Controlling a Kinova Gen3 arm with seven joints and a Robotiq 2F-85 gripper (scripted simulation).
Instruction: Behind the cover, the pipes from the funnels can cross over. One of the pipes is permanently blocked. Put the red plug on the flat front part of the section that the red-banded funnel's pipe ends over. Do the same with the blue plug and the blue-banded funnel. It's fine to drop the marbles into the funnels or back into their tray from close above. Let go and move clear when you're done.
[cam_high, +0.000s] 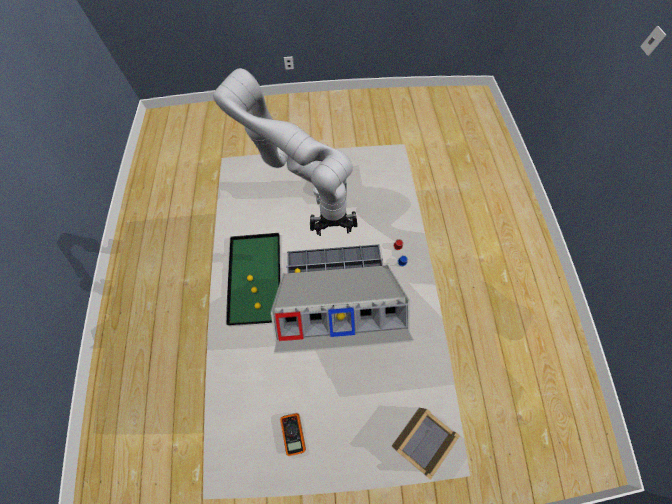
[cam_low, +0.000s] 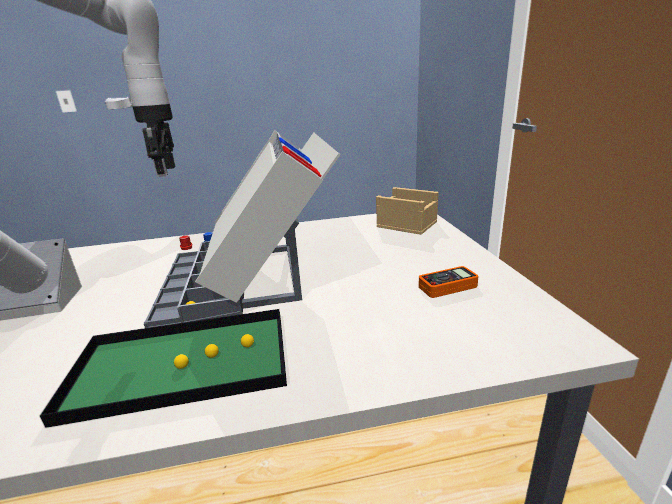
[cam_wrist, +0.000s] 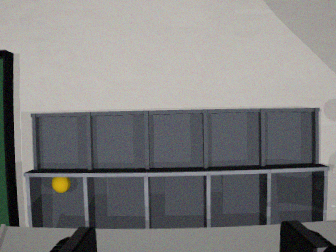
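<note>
My gripper is now 320 mm to the left of the green tray, 290 mm above it and 80 mm short of it. Also, from my hand: orange multimeter: 640 mm ahead, 290 mm below, 100 mm to the right; grey cover: 150 mm ahead, 90 mm below, 20 mm to the left; wooden box: 630 mm ahead, 340 mm to the left, 250 mm below.
</note>
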